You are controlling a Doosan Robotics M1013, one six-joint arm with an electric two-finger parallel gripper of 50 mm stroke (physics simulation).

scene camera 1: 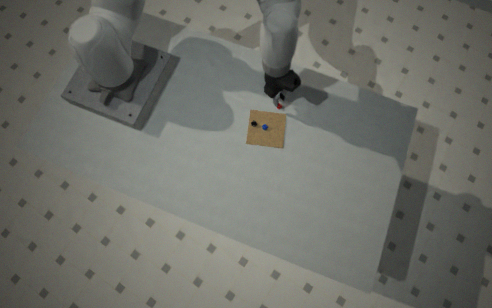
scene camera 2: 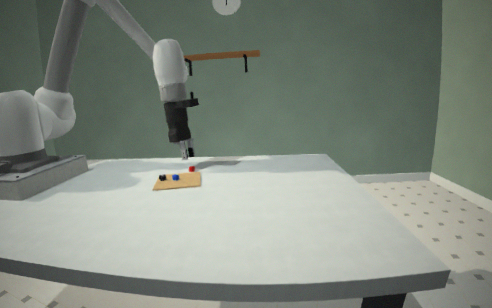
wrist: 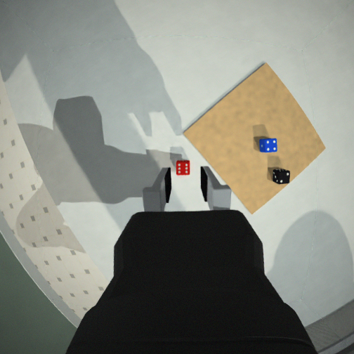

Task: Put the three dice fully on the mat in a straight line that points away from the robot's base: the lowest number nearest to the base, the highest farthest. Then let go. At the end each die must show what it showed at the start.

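The red die lies on the table just off the mat, six on top. The blue die lies on the mat, four on top. The black die lies on the mat on the base side of the blue die, near an edge; its top seems to show two. My gripper is open and empty, above the table close to the red die, with the die in view between and slightly beyond the fingertips in the wrist view.
The robot's base plate stands on the table, on the black die's side of the mat. The arm's shadow falls around the red die. A wall shelf hangs behind the table.
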